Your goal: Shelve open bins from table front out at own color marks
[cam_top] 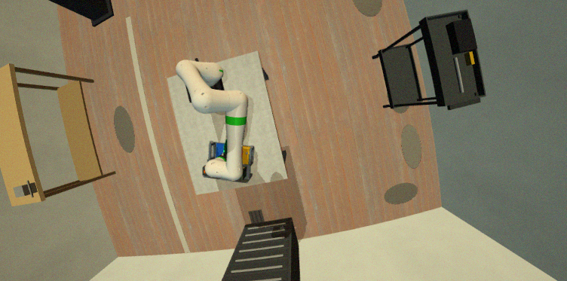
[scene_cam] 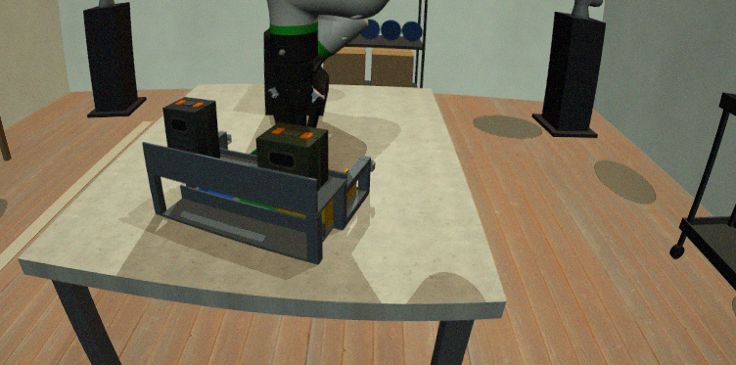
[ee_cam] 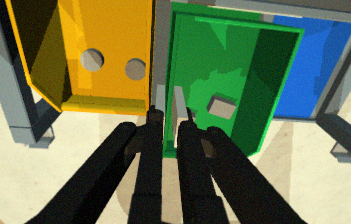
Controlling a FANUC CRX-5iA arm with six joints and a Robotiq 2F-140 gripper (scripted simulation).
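The green bin is 2 cm behind my hand, 4 cm to the right of it and 4 cm below it. The rest, counted from my hand: yellow bin (7 cm ahead, 4 cm to the left, 4 cm below).
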